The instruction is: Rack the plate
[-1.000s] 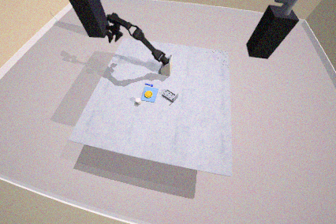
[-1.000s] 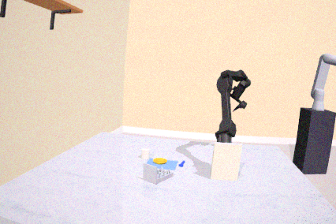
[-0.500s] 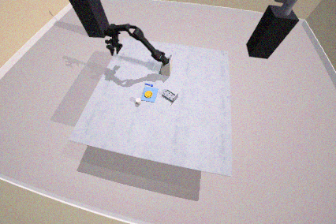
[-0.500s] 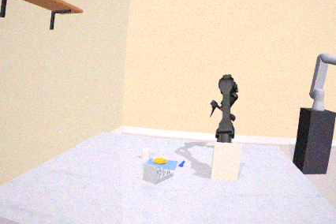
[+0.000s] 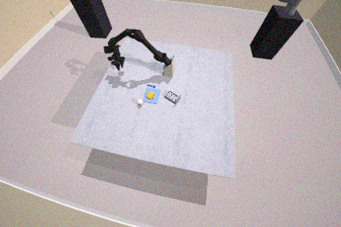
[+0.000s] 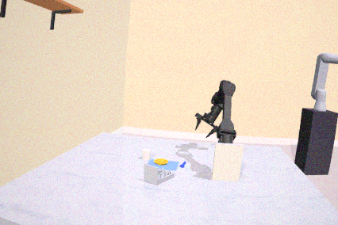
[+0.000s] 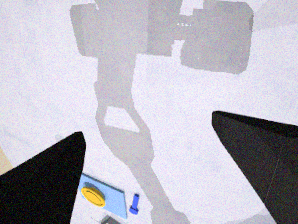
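Right now the yellow plate is 330 mm to the left of my gripper tip, 200 mm ahead of it and 90 mm below it. Round my gripper tip: grey dish rack (530 mm to the left, 180 mm ahead, 80 mm below); small white cup (290 mm ahead, 260 mm to the left, 80 mm below); flat blue sheet (340 mm to the left, 190 mm ahead, 100 mm below).
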